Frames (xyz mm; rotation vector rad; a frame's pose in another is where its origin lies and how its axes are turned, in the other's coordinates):
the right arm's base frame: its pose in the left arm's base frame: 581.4 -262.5 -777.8 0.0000 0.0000 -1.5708
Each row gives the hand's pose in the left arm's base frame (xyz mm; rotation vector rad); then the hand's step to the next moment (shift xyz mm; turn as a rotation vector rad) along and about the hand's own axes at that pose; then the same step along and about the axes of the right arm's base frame.
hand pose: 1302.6 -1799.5 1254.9 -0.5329 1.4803 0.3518
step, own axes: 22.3 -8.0 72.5 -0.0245 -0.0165 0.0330
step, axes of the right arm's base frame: -30.2 67.0 -20.6 -0.0064 0.0348 0.0266
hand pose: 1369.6 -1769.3 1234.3 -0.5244 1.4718 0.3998
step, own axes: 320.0 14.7 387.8 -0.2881 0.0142 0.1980
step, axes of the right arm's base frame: -209.9 334.7 -311.4 -0.1404 0.1363 0.2900
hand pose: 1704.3 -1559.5 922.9 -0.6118 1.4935 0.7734
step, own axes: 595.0 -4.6 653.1 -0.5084 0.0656 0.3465
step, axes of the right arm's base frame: -546.1 373.5 -585.5 -0.2711 0.2076 0.5160
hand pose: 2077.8 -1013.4 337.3 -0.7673 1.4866 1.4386
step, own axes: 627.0 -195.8 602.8 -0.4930 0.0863 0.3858
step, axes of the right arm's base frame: -660.1 33.4 -598.3 -0.3147 0.1899 0.5140
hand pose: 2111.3 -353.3 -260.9 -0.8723 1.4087 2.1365
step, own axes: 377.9 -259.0 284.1 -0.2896 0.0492 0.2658
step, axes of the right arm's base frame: -367.9 -172.8 -354.1 -0.2215 0.1022 0.3121
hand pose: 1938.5 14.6 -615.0 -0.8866 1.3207 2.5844
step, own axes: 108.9 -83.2 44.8 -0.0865 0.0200 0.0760
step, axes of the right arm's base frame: -68.1 -81.2 -97.7 -0.0603 0.0302 0.0955
